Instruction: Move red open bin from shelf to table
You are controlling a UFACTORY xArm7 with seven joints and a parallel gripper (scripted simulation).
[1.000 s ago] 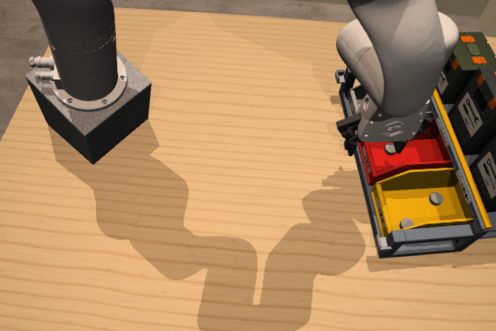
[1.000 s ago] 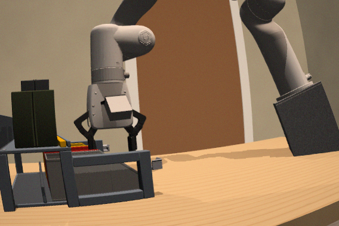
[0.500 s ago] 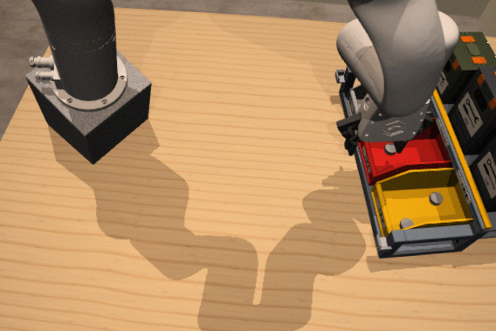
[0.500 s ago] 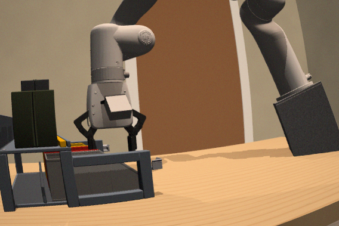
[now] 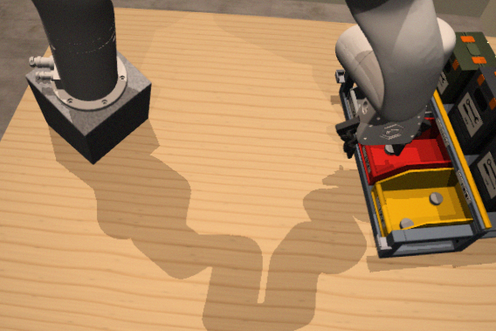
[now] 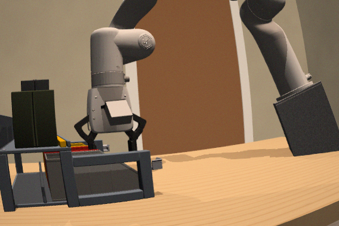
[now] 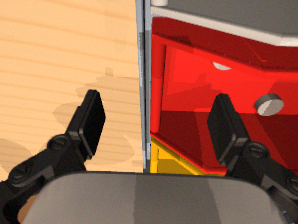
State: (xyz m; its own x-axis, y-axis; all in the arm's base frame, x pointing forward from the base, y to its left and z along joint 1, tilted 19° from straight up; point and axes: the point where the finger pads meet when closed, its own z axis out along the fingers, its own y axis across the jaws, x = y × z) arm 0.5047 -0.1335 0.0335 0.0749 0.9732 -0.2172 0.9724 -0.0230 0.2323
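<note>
The red open bin lies 80 mm ahead of my hand, 10 mm to the right of it and 20 mm below it. From my hand the other things lie so: dark box: 190 mm ahead, 100 mm to the left, 90 mm above; then yellow open bin: 70 mm ahead, 120 mm to the right, 20 mm below.
</note>
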